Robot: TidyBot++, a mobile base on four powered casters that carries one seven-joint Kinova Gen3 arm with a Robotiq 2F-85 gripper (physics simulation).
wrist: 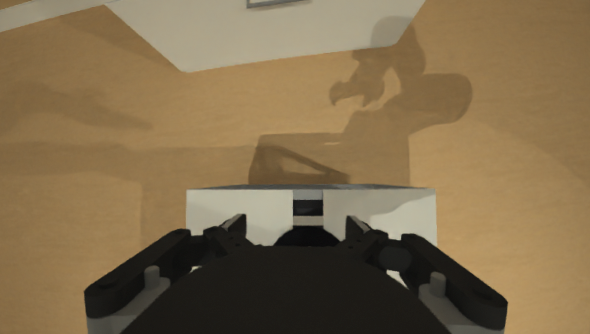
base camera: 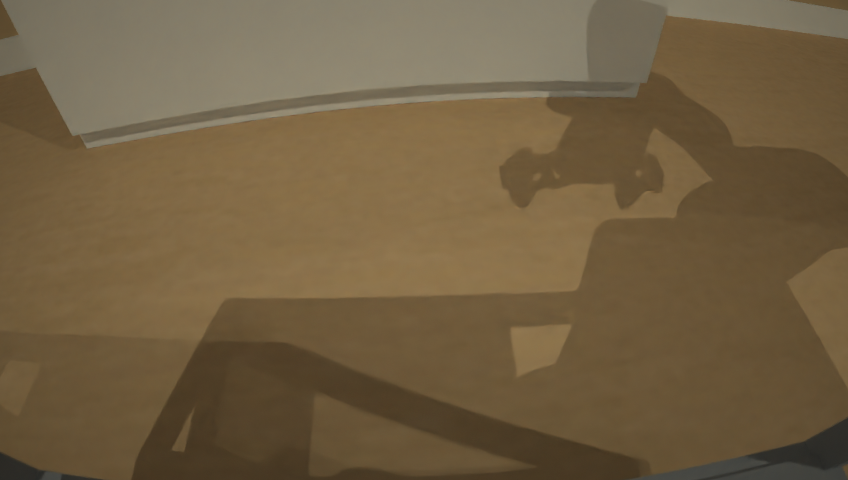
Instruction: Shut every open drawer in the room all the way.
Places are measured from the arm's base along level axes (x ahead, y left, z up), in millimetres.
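Where they show: gripper, fingertip midpoint: (wrist: 295,226).
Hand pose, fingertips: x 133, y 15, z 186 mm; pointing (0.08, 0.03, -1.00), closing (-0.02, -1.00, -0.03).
After its pixels a point has its place.
A white cabinet (base camera: 333,47) {x 673, y 101, z -287 mm} (wrist: 280,40) {x 675, y 88, z -268 mm} stands on the floor at the top of both views. In the base camera view its flat lower face and a thin recessed bottom edge show. In the wrist view part of a grey bar handle (wrist: 277,4) {x 676, y 79, z -127 mm} shows on it at the top edge, cut off by the frame. Whether a drawer there stands out cannot be told. My gripper (wrist: 295,226) {x 133, y 15, z 186 mm} is open and empty, with its fingers spread wide above the robot's own base, apart from the cabinet. The gripper itself does not show in the base camera view.
The white robot base (wrist: 240,207) {x 116, y 134, z -14 mm} is below the gripper. Pale wall strips run beside the cabinet at the left (base camera: 17,54) {x 1071, y 1006, z -352 mm} (wrist: 45,17) {x 1036, y 1386, z -387 mm} and right (base camera: 761,19) {x 1256, y -1037, z -374 mm}. The wooden floor (base camera: 297,208) {x 482, y 133, z -397 mm} (wrist: 210,105) {x 491, y 412, z -397 mm} lies between base and cabinet, with shadows of the arm and gripper across it.
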